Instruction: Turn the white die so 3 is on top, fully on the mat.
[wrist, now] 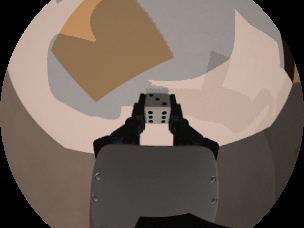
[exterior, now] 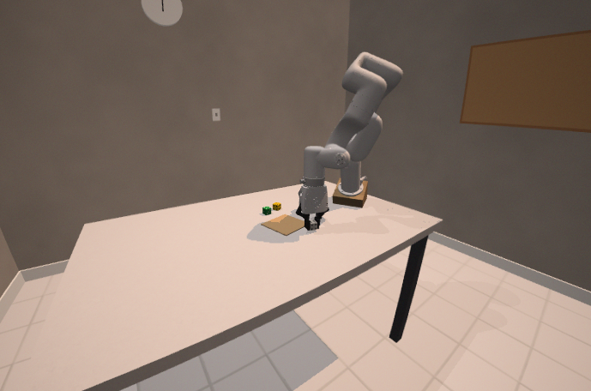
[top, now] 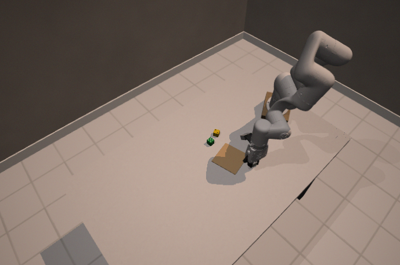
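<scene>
The mat lies 100 mm to the right of my hand, 70 mm ahead of it and 30 mm below it. Round my hand: yellow die 260 mm to the right, 30 mm ahead, 20 mm below; then green die 230 mm to the right, 90 mm ahead, 20 mm below; then white die 10 mm below.
</scene>
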